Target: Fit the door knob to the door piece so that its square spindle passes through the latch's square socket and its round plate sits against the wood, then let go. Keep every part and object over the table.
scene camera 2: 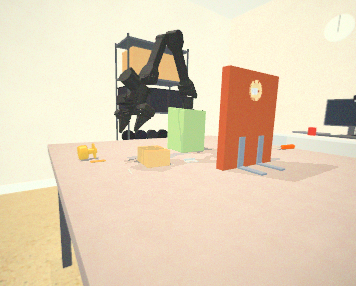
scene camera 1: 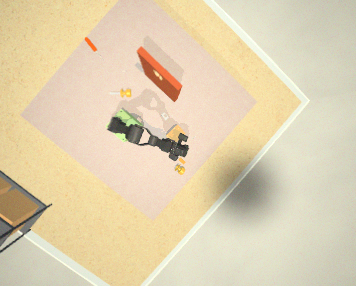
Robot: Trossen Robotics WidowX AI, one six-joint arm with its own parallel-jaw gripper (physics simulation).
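Places are measured from the arm's base along level axes (x ahead, y left, z up), in millimetres.
Pixels of known places: gripper, fingertip midpoint: [scene camera 2: 127, 132]; arm's base, origin of the base link: [scene camera 2: 187, 108] [scene camera 1: 117, 126].
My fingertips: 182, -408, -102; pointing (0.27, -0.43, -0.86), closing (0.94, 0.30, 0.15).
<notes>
For each thing: its top centre in the pictures, then the offset to it from my fingertips, as dx, dy, dz. "*": a spot on its surface instead. Level surfaces: height alone.
- orange-red door piece, surface spot: [scene camera 2: 240, 112] * +244, +341, +87
- brass-yellow knob, surface spot: [scene camera 1: 126, 93] * +6, +560, -65
- yellow knob-shaped piece, middle of its top: [scene camera 2: 87, 143] [scene camera 1: 180, 170] -146, -117, -58
- yellow block, middle of its top: [scene camera 2: 153, 148] [scene camera 1: 175, 134] +33, +95, -63
- small white plate, middle of its top: [scene camera 2: 191, 159] [scene camera 1: 164, 116] +80, +251, -113
- small orange piece, middle of its top: [scene camera 2: 98, 160] [scene camera 1: 182, 161] -87, -89, -121
- orange-handled screwdriver, middle of its top: [scene camera 2: 283, 145] [scene camera 1: 93, 48] +86, +958, -97
- table, its level: dz -123
The orange-red door piece [scene camera 1: 171, 89] [scene camera 2: 240, 112] stands upright on blue-grey feet, with a pale round opening [scene camera 1: 158, 75] [scene camera 2: 255, 90] near its top; a small light square shows in its middle. A brass-yellow knob [scene camera 1: 126, 93] with a pale spindle lies on the table left of the door in scene camera 1. Another yellow knob-shaped piece [scene camera 1: 180, 169] [scene camera 2: 87, 152] lies near the table edge, beyond the yellow block. My gripper [scene camera 1: 178, 147] [scene camera 2: 130, 130] is open and empty, pointing down in the air between that piece and the block, well away from the door.
A yellow block [scene camera 1: 176, 131] [scene camera 2: 153, 156], a green block [scene camera 1: 130, 116] [scene camera 2: 186, 130] under the arm, a small white plate [scene camera 1: 165, 116] [scene camera 2: 190, 160], a small orange piece [scene camera 1: 181, 160] [scene camera 2: 98, 161] and an orange-handled screwdriver [scene camera 1: 91, 44] [scene camera 2: 287, 147] are on the table [scene camera 1: 70, 120] [scene camera 2: 200, 225].
</notes>
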